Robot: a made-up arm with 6 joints.
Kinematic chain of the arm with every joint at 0, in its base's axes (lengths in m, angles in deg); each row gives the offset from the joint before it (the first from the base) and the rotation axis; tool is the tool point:
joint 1: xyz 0 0 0.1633 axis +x
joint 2: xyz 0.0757 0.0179 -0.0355 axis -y
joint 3: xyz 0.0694 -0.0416 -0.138 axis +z
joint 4: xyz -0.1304 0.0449 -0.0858 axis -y
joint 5: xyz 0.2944 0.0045 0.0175 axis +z
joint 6: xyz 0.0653 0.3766 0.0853 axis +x
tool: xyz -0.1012 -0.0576 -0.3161
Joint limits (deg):
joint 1: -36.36..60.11
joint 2: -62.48..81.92
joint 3: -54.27..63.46
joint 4: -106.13..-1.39
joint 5: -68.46..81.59
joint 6: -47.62..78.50
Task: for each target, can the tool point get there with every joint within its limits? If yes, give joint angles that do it. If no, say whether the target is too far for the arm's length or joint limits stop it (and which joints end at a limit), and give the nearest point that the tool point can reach.
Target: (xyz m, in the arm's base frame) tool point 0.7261 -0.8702 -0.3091
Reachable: no: joint limits stop it (at a limit: joint 1, joint 3, joint 4, joint 5) | nearest point 0.7030 -0.7928 -0.3281 | short by 0.083 m
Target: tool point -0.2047 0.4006 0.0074
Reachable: yes | joints 37.62 -13.79 -1.90 -40.03 51.65 5.16
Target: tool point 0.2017 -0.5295 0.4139
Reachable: no: joint limits stop it (at a limit: joint 1, joint 2, joint 3, joint 5, joint 6) | nearest point 0.1842 -0.5226 0.1647 | short by 0.250 m
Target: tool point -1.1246 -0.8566 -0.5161
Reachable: no: too far | nearest point -0.8146 -0.6428 -0.3466 | short by 0.413 m
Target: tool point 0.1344 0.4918 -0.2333
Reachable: yes | joints 26.72 35.81 20.13 -53.82 17.99 7.89
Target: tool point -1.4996 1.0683 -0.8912
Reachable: no: too far | nearest point -0.8007 0.6075 -0.4363 | short by 0.953 m
